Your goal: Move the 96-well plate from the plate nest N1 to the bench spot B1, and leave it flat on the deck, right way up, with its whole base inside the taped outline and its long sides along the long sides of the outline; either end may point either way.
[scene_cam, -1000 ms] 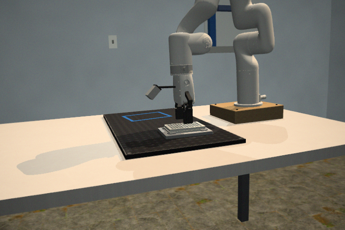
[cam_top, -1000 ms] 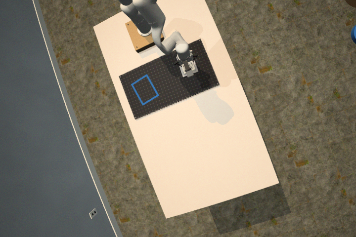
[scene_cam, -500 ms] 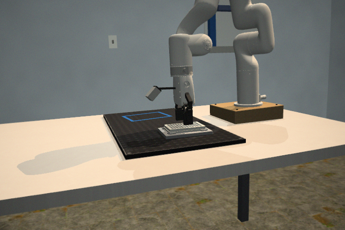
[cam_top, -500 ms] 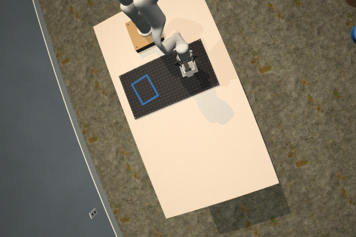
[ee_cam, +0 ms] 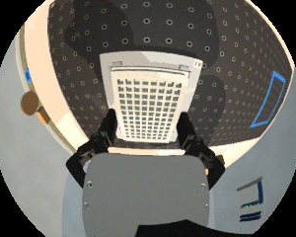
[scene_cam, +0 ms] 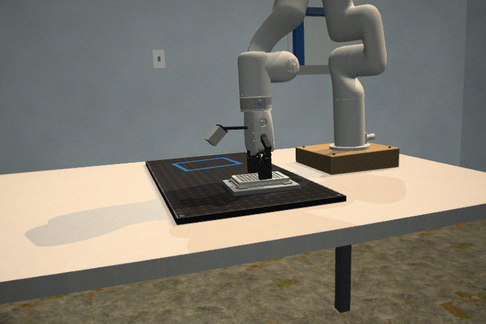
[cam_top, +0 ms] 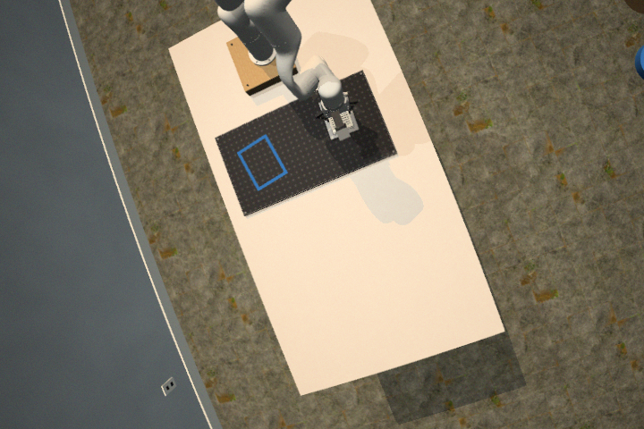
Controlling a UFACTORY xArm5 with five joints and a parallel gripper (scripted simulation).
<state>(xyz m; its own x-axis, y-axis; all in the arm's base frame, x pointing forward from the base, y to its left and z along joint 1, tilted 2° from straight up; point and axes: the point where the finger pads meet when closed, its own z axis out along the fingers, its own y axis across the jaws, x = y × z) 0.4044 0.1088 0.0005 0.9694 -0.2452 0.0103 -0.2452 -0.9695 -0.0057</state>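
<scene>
Now: the white 96-well plate 2 cm below my hand. From my hand the other things lie so: grey plate nest N1: 3 cm below.
</scene>
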